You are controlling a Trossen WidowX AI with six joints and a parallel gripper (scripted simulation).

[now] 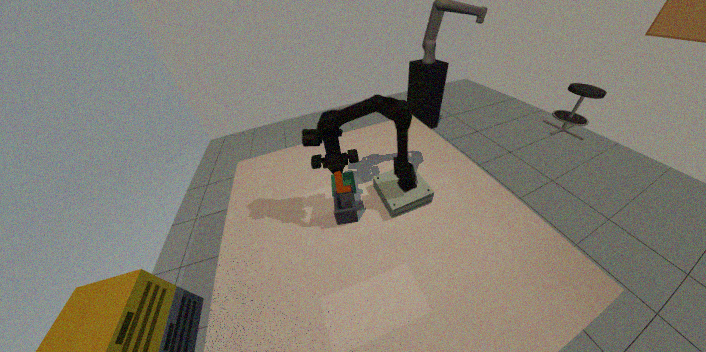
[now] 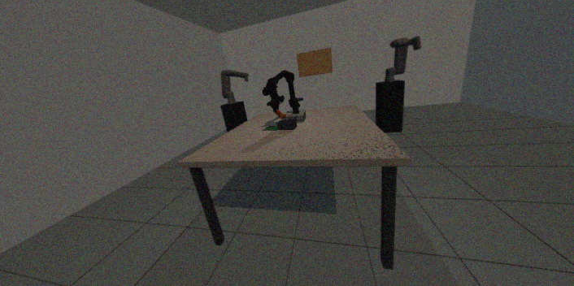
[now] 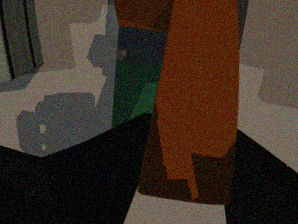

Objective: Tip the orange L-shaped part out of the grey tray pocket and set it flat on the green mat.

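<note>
My gripper tip is now 170 mm above the green mat, 80 mm to the left of it and 30 mm past it. From my gripper tip the other things lie so: orange L-shaped part (30 mm to the left, 30 mm below, 10 mm behind).
</note>
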